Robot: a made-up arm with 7 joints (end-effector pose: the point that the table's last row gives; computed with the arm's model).
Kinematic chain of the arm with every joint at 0, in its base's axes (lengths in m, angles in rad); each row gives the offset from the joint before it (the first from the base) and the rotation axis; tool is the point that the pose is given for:
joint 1: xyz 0 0 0.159 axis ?
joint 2: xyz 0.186 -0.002 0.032 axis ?
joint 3: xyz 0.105 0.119 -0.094 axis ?
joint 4: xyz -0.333 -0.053 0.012 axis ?
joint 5: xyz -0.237 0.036 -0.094 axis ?
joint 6: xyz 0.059 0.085 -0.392 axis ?
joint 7: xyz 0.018 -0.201 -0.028 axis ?
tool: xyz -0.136 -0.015 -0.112
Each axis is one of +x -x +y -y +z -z.
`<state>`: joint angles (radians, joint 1 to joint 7).
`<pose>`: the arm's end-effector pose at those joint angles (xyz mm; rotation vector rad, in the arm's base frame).
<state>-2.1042 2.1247 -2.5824 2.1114 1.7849 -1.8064 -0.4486</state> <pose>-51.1 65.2 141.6 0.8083 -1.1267 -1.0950</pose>
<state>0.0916 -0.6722 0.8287 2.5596 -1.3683 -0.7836 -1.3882</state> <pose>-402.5 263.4 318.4 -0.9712 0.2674 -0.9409</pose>
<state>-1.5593 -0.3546 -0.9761 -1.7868 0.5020 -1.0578 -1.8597</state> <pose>816.3 -123.1 624.8 -0.6653 0.8166 2.2903</pose>
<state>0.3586 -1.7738 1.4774 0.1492 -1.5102 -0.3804 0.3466</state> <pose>748.3 177.3 507.4 1.3537 0.7077 -2.5397</pose>
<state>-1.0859 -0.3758 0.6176 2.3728 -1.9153 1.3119 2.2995</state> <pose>-230.0 237.0 318.7 0.2641 2.6633 0.9895</pose>
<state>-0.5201 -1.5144 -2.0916 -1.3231 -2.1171 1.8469 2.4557</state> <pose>384.7 22.2 -49.3 -0.9614 -0.0013 -1.4665</pose>
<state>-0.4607 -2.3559 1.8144 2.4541 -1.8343 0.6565 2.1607</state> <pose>-349.8 -12.2 150.7 0.4873 -1.4808 1.7536</pose>
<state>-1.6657 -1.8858 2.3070 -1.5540 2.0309 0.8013 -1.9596</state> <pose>-404.0 606.0 307.4 -1.7838 -0.3868 2.1511</pose>
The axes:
joint 1: +y
joint 2: -z
joint 3: +y
joint 4: -z
joint 5: +x
joint 6: +y
joint 7: -x

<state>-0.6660 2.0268 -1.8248 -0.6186 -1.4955 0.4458 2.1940</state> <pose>173.4 33.9 -291.3 0.2204 -1.8978 0.5837</pose>
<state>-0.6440 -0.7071 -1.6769 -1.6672 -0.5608 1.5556 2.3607</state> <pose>417.7 189.8 351.9 1.7258 0.2500 1.7674</pose>
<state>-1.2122 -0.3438 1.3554 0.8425 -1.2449 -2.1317 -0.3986</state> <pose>-449.0 -237.6 435.3 -1.1045 -0.8405 1.2435</pose>
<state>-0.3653 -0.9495 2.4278 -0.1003 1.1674 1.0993 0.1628</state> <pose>-92.0 523.3 845.9 0.2563 2.7181 -0.7725</pose>
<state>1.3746 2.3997 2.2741 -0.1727 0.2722 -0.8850 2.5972</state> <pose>785.8 -79.2 195.7 -0.0365 3.1087 -0.1848</pose>
